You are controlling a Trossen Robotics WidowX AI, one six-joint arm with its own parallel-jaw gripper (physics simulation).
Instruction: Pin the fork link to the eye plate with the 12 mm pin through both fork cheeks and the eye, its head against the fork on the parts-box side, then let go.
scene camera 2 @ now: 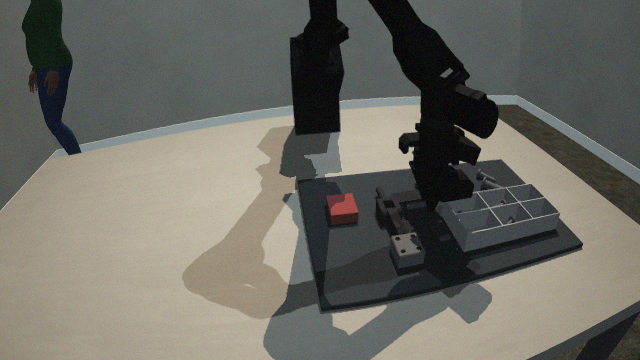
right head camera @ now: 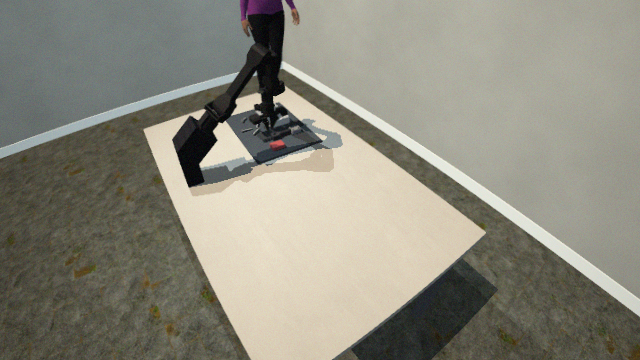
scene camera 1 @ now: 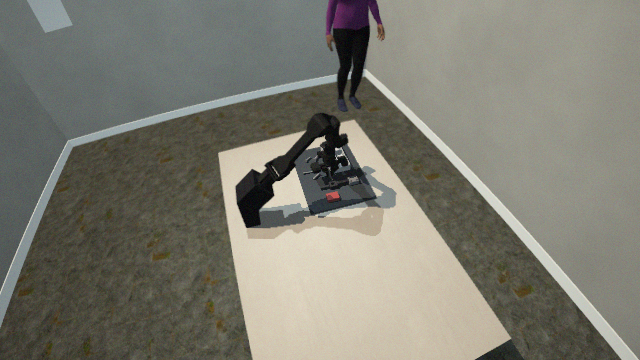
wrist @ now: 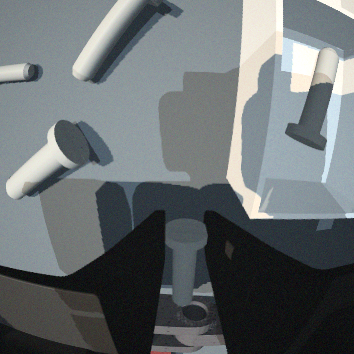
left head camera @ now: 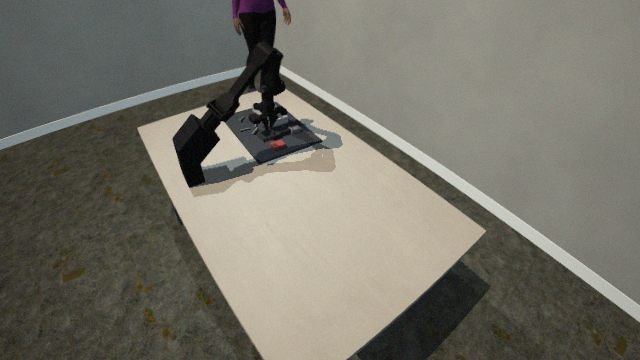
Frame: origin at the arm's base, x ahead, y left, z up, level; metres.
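Seen in the pictures: gripper, fingertip midpoint: (scene camera 2: 428, 207) (right head camera: 269, 130) (scene camera 1: 329, 176) (wrist: 183, 219) (left head camera: 268, 129); arm's base at its link origin: (scene camera 2: 316, 54) (right head camera: 203, 127) (scene camera 1: 263, 182) (left head camera: 205, 126).
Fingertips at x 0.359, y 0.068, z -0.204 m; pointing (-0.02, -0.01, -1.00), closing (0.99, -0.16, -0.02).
Note:
Pixels of each thing's top centre, then the offset from my fingertips to it. Level surfaces: height alone.
- grey headed pin at its top centre: (wrist: 184, 284) (scene camera 2: 419, 200) dx -0.003, dy -0.020, dz +0.019 m
- fork link at its top centre: (wrist: 131, 337) (scene camera 2: 385, 197) (left head camera: 271, 134) (right head camera: 271, 135) (scene camera 1: 329, 184) dx -0.038, dy -0.067, dz +0.018 m
- eye plate at its top centre: (scene camera 2: 408, 243) (left head camera: 294, 127) (right head camera: 294, 127) (scene camera 1: 353, 178) dx +0.089, dy -0.093, dz +0.018 m
- grey parts box at its top centre: (scene camera 2: 504, 205) (left head camera: 269, 110) (right head camera: 271, 111) (scene camera 1: 334, 154) dx +0.095, dy +0.106, dz +0.029 m
- dark mat at its surface level: dz -0.006 m
- red block at its top centre: (scene camera 2: 341, 203) (left head camera: 277, 143) (right head camera: 277, 143) (scene camera 1: 332, 195) dx -0.057, dy -0.137, dz +0.012 m
My gripper (wrist: 183, 219) (scene camera 2: 432, 206) (scene camera 1: 331, 173) is shut on a grey headed pin (wrist: 184, 270), held upright with its head at the fingertips' level. Its size cannot be read. In the wrist view the pin's lower end appears just beside and above the round hole in the fork link (wrist: 167, 315), and a gap between them cannot be judged. In scene camera 2 the dark fork link (scene camera 2: 384, 211) lies left of the fingers, joining toward the pale, four-holed block of the eye plate (scene camera 2: 407, 244). The alignment of the eye inside the fork is hidden.
The grey parts box (scene camera 2: 515, 234) (wrist: 255, 50) stands right of the gripper, with a pin (wrist: 316, 100) in one compartment. Loose pins (wrist: 42, 165) (wrist: 107, 40) (wrist: 15, 73) lie on the dark mat (scene camera 2: 312, 225). A red block (scene camera 2: 342, 209) (left head camera: 278, 145) (right head camera: 277, 145) (scene camera 1: 332, 196) sits beyond the fork.

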